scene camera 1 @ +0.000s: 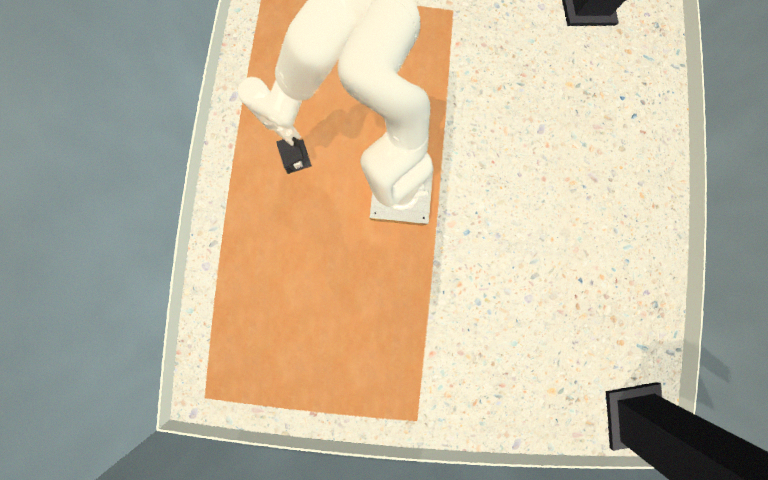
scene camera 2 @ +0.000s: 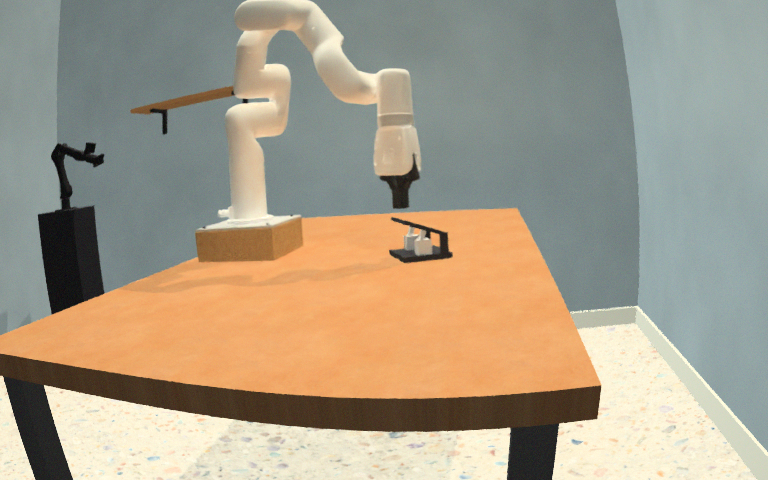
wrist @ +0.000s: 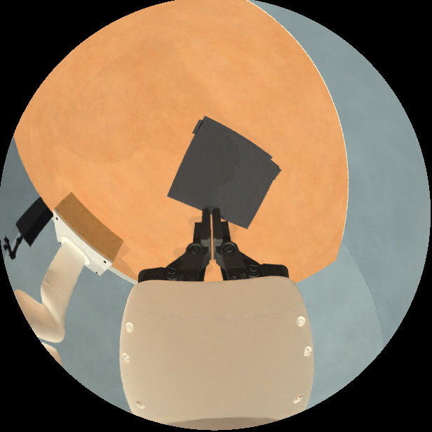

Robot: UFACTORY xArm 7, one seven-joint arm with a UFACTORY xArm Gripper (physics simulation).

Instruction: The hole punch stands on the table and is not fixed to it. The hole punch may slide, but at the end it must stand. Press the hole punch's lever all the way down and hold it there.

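Pixels of known places: gripper, fingertip midpoint: [scene camera 1: 294, 143] [scene camera 2: 401, 208]; arm's base, origin of the base link: [scene camera 2: 250, 221].
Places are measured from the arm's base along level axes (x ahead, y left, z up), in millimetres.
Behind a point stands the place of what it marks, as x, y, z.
Note:
The dark hole punch [scene camera 1: 292, 153] {403, -200, -11} [scene camera 2: 437, 253] {447, -263, -71} stands upright on the orange table, with two pale blocks between its base and its lever. Its flat lever [scene camera 2: 420, 224] {415, -272, -10} [wrist: 220, 170] is raised and slopes up toward its free end, on the left in the scene camera 2 view. My gripper [scene camera 2: 400, 207] {380, -220, 23} [wrist: 211, 219] is shut with nothing between its fingers and points straight down. Its fingertips are a little above the lever's free end, with a gap between them in the scene camera 2 view. In the wrist view the tips overlap the lever's near edge. The lever hides the base there.
The arm's base stands on a wooden block [scene camera 2: 235, 246] {-17, -118, -46} [wrist: 89, 225] on the table [scene camera 1: 317, 316] {378, 447, -83} [scene camera 2: 317, 339] {245, -778, -83}. A wall shelf [scene camera 2: 186, 101] is behind the arm. A small black arm stands on a black pedestal [scene camera 2: 70, 254] beyond the table's left side.

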